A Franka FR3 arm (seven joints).
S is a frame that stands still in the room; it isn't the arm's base.
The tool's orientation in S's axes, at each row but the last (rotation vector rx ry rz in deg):
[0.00 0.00 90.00]
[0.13 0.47 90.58]
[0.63 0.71 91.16]
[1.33 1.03 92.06]
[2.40 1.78 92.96]
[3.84 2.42 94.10]
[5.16 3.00 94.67]
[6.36 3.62 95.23]
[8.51 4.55 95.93]
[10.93 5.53 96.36]
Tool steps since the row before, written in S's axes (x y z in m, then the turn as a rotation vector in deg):
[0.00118 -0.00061 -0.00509 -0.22 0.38 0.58]
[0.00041 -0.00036 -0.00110 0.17 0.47 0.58]
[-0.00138 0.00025 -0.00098 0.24 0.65 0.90]
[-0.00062 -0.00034 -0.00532 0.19 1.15 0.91]
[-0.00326 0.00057 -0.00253 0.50 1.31 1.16]
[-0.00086 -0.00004 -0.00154 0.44 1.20 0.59]
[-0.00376 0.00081 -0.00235 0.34 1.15 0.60]
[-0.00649 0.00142 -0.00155 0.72 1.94 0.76]
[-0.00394 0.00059 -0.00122 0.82 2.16 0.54]
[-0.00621 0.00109 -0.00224 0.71 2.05 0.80]
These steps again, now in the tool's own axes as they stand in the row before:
[-0.00061 -0.00118 -0.00509 0.38 0.22 0.58]
[-0.00036 -0.00041 -0.00110 0.47 -0.17 0.58]
[0.00028 0.00136 -0.00100 0.64 -0.24 0.90]
[-0.00034 0.00049 -0.00533 1.15 -0.21 0.91]
[0.00072 0.00311 -0.00268 1.29 -0.51 1.17]
[-0.00001 0.00075 -0.00160 1.18 -0.48 0.60]
[0.00105 0.00346 -0.00270 1.13 -0.38 0.61]
[0.00195 0.00612 -0.00229 1.89 -0.81 0.79]
[0.00093 0.00364 -0.00180 2.09 -0.97 0.58]
[0.00161 0.00554 -0.00338 2.01 -0.80 0.82]

